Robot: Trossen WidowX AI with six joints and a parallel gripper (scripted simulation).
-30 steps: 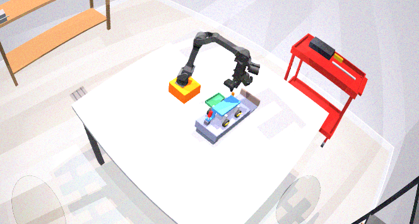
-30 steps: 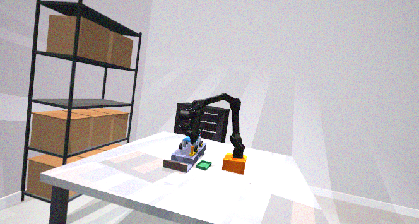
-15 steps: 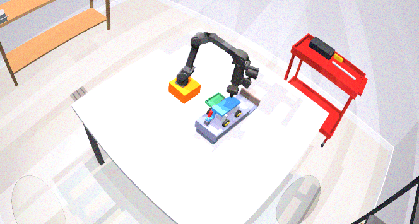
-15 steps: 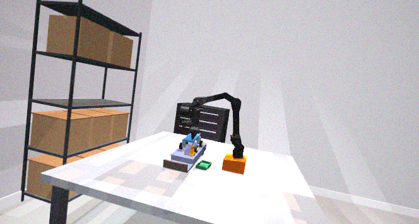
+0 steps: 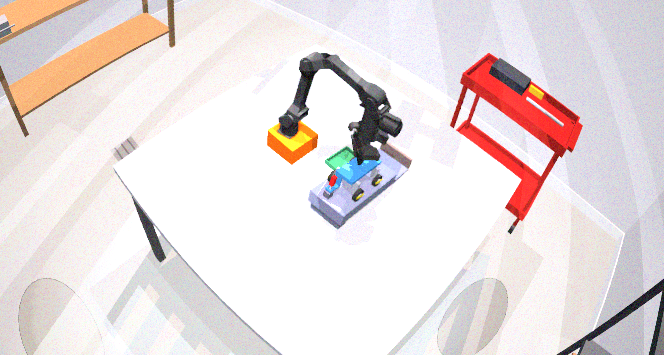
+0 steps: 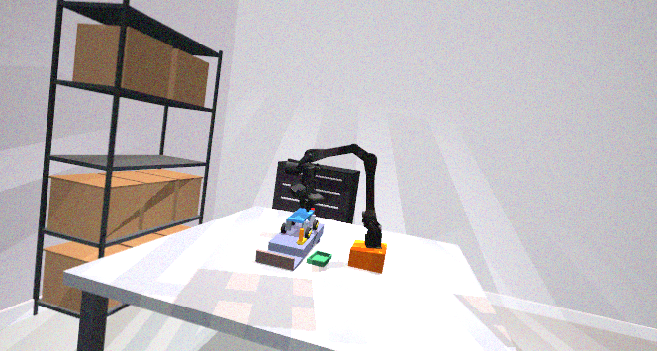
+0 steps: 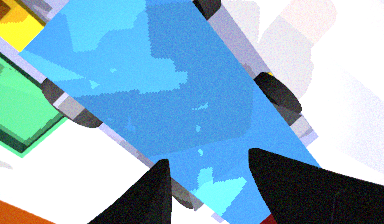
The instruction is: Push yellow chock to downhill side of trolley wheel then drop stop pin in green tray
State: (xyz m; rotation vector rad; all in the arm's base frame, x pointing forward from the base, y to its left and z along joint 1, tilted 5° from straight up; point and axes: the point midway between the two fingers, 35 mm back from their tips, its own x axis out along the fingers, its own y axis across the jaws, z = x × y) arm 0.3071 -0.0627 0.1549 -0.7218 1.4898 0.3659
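My gripper tip is 3 cm past the red-headed stop pin, 11 cm to the left of it and 5 cm above it. Also, from my gripper tip: yellow chock 2 cm behind, 11 cm to the left, 9 cm below; green tray 10 cm behind, 12 cm to the left, 18 cm below; trolley 1 cm ahead, 6 cm below.
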